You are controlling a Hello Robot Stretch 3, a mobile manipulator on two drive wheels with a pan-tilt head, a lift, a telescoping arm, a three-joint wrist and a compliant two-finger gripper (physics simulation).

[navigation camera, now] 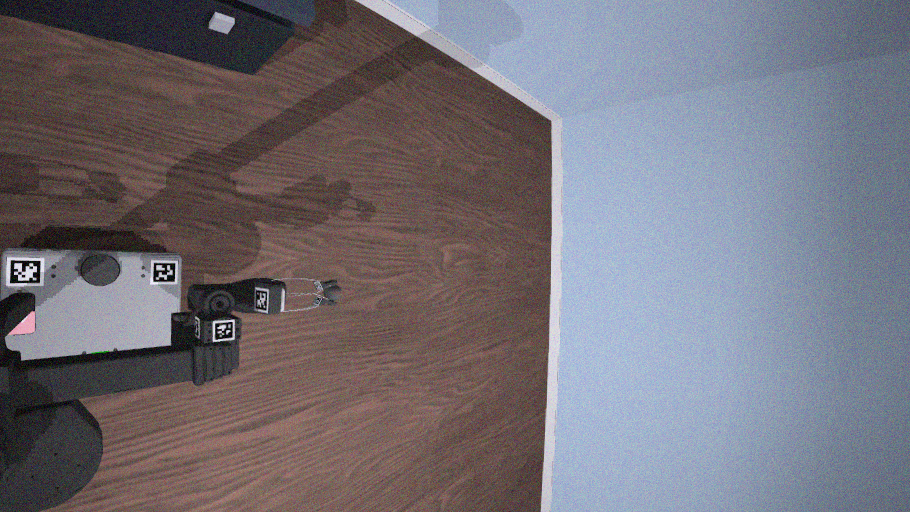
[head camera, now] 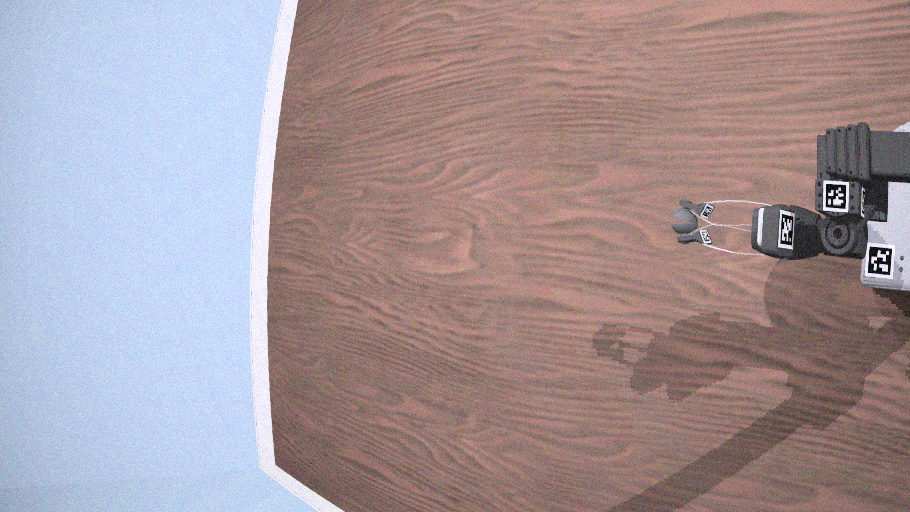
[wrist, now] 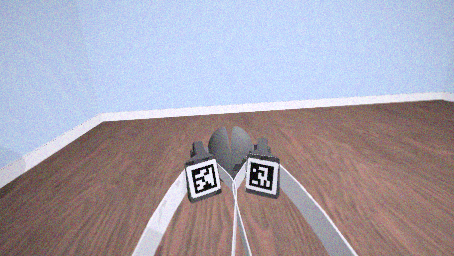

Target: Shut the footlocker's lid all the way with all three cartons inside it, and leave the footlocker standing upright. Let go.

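A part of the dark blue footlocker [navigation camera: 159, 31] shows at the top left of the navigation camera view, with a white block [navigation camera: 221, 22] on its side. The rest of it is cut off there, so the lid's state cannot be told. The footlocker does not show in the head camera view or the wrist view. The three cartons do not show. My gripper [head camera: 685, 221] [navigation camera: 330, 292] [wrist: 230, 145] is shut, its two grey fingertips together with nothing between them. It hangs over the wooden floor, apart from the footlocker.
The wooden floor [head camera: 445, 286] [navigation camera: 407, 382] [wrist: 125, 200] runs to a white baseboard [head camera: 259, 286] [navigation camera: 554, 254] [wrist: 240, 107] under light blue walls. The walls meet in a corner. My robot's base [navigation camera: 95, 312] stands at the left of the navigation camera view.
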